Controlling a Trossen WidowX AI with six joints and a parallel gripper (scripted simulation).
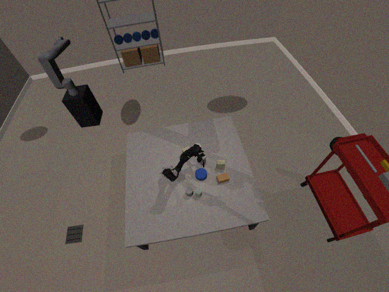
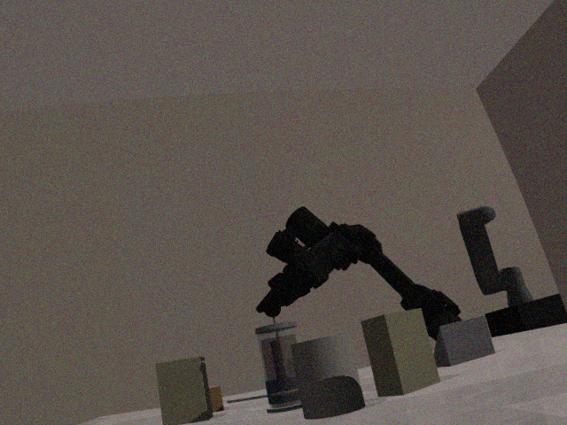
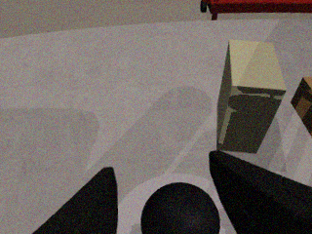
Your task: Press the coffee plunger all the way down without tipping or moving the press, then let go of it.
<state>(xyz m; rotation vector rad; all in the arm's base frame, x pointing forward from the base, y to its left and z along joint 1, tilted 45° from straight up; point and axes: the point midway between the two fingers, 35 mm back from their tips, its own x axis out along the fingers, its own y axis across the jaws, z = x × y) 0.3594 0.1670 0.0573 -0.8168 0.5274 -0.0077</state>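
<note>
Right now my gripper tip is 20 mm past the coffee press, 20 mm to the left of it and 90 mm above it. Also, from my gripper tip: white cylinder 60 mm behind, 150 mm to the left, 120 mm below; then orange block 150 mm ahead, 220 mm to the right, 140 mm below.
</note>
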